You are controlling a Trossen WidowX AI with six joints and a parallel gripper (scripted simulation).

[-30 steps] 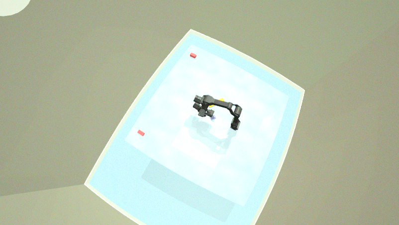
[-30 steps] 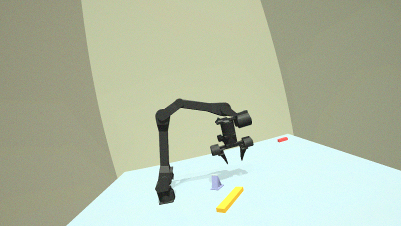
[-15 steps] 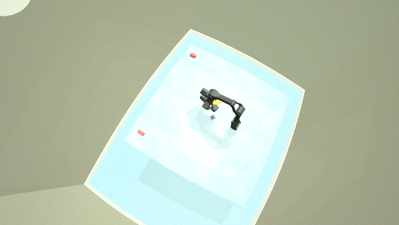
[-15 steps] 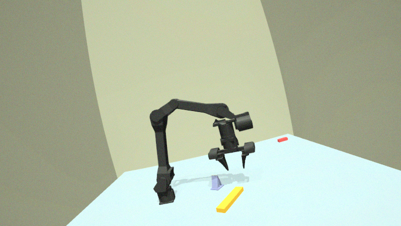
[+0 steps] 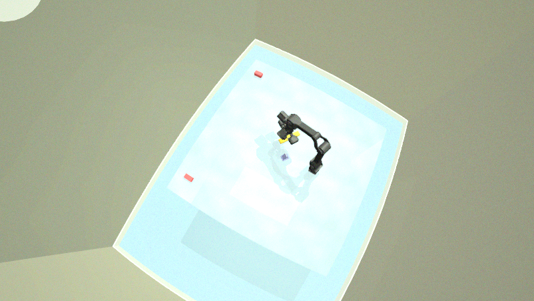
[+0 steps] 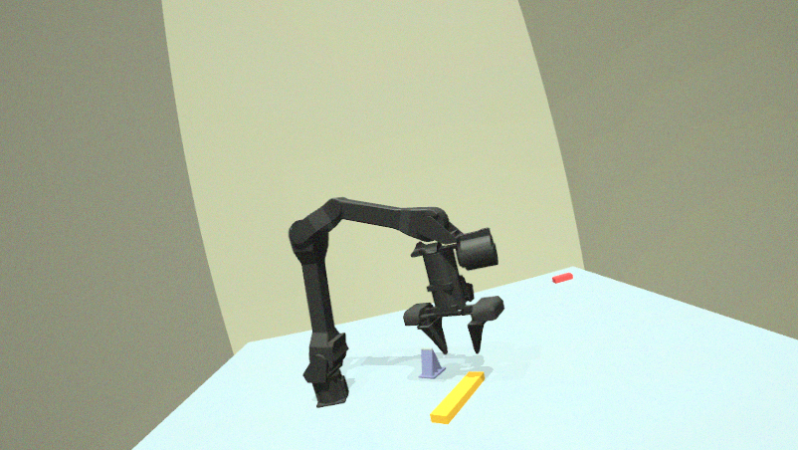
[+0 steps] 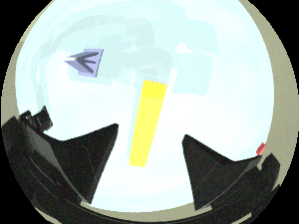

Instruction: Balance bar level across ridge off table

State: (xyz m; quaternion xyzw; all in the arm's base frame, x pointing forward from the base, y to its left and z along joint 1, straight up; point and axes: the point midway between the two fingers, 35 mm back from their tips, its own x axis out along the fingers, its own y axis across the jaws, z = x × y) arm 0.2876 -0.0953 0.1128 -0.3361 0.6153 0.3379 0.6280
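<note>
My gripper tip is 7 cm above the yellow bar, 3 cm to the left of it and 2 cm past it. Round my gripper tip: red block: 59 cm to the left, 45 cm ahead, 7 cm below.
</note>
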